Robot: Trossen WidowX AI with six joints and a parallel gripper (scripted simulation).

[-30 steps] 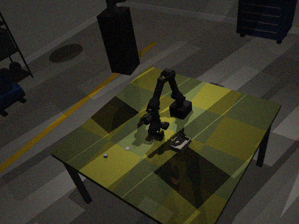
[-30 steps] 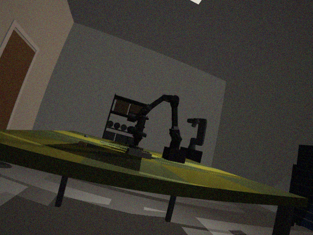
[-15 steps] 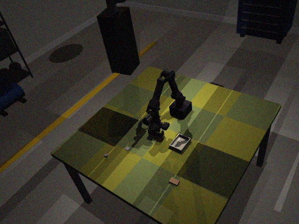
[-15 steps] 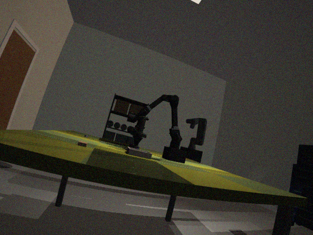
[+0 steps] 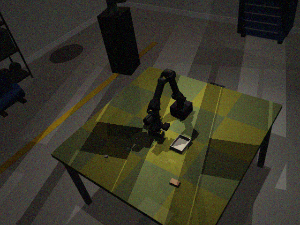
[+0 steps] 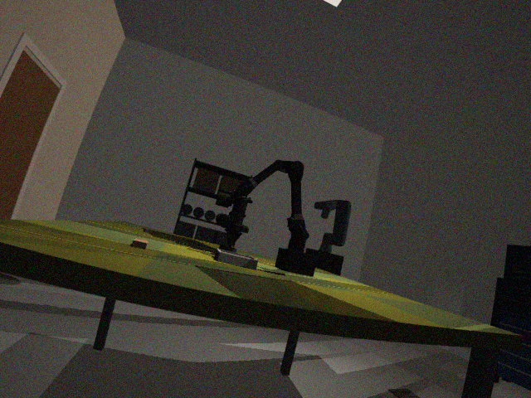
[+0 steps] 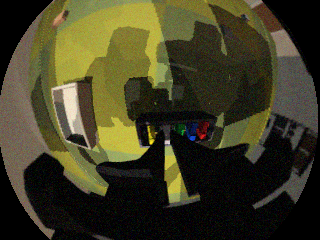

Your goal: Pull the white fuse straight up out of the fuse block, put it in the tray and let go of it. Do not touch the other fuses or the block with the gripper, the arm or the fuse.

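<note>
Right now my gripper tip is 19 cm to the right of the grey tray, 4 cm short of it and 3 cm above it.
</note>
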